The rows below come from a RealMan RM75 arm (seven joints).
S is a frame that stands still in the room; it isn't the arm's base.
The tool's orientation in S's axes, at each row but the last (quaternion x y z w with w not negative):
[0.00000, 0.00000, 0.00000, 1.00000]
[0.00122, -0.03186, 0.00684, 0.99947]
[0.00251, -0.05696, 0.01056, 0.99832]
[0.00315, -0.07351, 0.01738, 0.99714]
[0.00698, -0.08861, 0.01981, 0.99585]
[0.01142, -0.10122, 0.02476, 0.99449]
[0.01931, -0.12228, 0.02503, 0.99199]
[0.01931, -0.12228, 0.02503, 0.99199]
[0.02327, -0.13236, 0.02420, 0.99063]
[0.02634, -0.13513, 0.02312, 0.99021]
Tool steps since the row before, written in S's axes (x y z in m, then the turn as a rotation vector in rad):
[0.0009, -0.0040, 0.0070, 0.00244, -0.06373, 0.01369]
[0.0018, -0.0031, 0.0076, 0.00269, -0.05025, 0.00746]
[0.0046, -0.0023, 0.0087, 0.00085, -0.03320, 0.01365]
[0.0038, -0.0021, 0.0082, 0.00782, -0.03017, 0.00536]
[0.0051, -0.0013, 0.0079, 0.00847, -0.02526, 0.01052]
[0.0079, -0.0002, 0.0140, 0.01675, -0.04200, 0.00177]
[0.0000, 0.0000, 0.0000, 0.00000, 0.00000, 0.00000]
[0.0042, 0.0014, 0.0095, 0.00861, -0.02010, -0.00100]
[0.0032, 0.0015, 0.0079, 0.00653, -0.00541, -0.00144]
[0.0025, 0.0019, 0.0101, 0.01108, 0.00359, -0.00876]
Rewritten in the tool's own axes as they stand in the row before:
[0.0009, -0.0040, 0.0070, 0.00244, -0.06373, 0.01369]
[0.0022, -0.0031, 0.0075, 0.00248, -0.05027, 0.00742]
[0.0055, -0.0024, 0.0081, 0.00171, -0.03316, 0.01367]
[0.0049, -0.0022, 0.0076, 0.00749, -0.03041, 0.00442]
[0.0064, -0.0014, 0.0069, 0.00922, -0.02547, 0.00930]
[0.0105, -0.0004, 0.0121, 0.01477, -0.04277, -0.00046]
[0.0000, 0.0000, 0.0000, 0.00000, 0.00000, 0.00000]
[0.0064, 0.0015, 0.0081, 0.00719, -0.02056, -0.00216]
[0.0052, 0.0016, 0.0067, 0.00569, -0.00581, -0.00281]
[0.0052, 0.0022, 0.0089, 0.00845, 0.00259, -0.01159]

